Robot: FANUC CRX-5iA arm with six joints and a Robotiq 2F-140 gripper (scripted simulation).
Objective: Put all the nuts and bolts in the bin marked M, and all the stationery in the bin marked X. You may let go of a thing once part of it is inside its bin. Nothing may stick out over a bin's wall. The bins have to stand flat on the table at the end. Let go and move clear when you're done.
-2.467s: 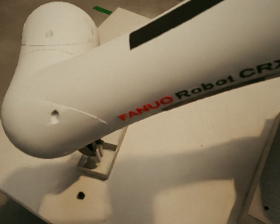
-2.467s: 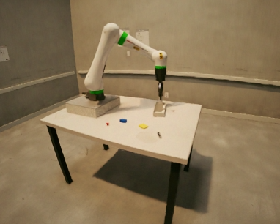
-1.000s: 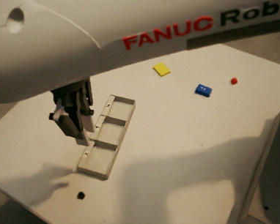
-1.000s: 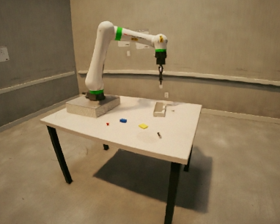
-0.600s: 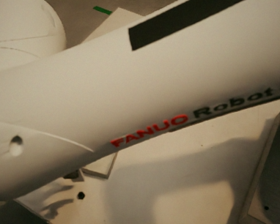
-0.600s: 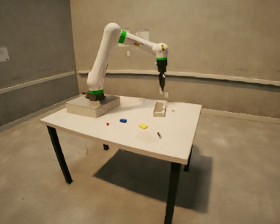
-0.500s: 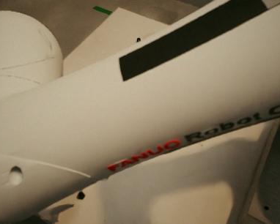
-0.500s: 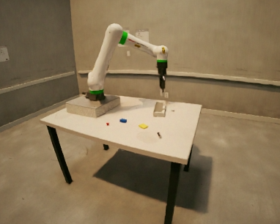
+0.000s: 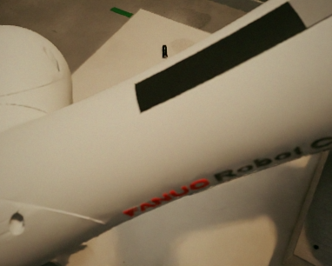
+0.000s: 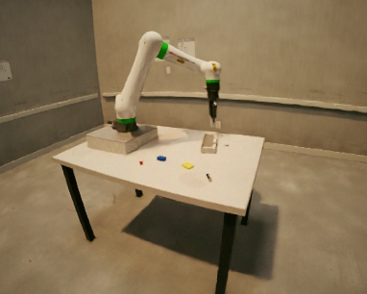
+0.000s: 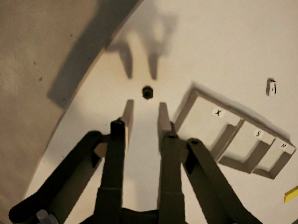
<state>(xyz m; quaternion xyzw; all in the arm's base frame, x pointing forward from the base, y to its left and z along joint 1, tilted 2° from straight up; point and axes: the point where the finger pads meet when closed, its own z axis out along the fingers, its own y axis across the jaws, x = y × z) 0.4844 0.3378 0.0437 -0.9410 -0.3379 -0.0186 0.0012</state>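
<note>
My gripper is now 100 mm above the black nut. Round my hand: yellow pad: 490 mm to the right, 100 mm below, 80 mm ahead; pale bin: 180 mm to the right, 80 mm below, 60 mm ahead; grey item: 160 mm ahead, 140 mm to the right, 90 mm below.
</note>
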